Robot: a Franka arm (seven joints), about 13 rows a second.
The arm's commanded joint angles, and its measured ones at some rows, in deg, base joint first. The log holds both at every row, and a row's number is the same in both.
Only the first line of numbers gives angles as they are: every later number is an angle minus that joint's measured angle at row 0.
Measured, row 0: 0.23, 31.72, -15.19, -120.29, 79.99, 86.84, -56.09
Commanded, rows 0 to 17: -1.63, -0.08, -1.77, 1.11, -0.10, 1.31, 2.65; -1.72, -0.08, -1.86, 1.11, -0.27, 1.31, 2.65; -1.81, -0.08, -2.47, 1.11, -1.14, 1.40, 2.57; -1.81, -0.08, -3.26, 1.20, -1.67, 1.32, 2.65; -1.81, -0.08, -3.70, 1.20, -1.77, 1.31, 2.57; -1.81, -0.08, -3.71, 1.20, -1.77, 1.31, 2.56; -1.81, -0.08, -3.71, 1.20, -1.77, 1.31, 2.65; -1.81, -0.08, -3.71, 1.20, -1.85, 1.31, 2.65; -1.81, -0.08, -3.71, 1.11, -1.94, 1.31, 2.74; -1.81, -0.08, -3.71, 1.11, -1.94, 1.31, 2.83; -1.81, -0.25, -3.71, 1.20, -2.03, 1.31, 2.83; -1.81, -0.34, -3.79, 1.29, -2.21, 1.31, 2.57; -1.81, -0.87, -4.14, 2.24, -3.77, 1.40, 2.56; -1.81, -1.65, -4.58, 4.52, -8.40, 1.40, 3.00; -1.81, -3.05, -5.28, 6.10, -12.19, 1.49, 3.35; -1.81, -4.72, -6.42, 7.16, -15.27, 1.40, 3.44; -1.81, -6.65, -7.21, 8.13, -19.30, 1.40, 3.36; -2.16, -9.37, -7.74, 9.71, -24.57, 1.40, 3.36
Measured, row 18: -1.74, -3.66, -6.74, 7.95, -16.75, 1.11, 1.30
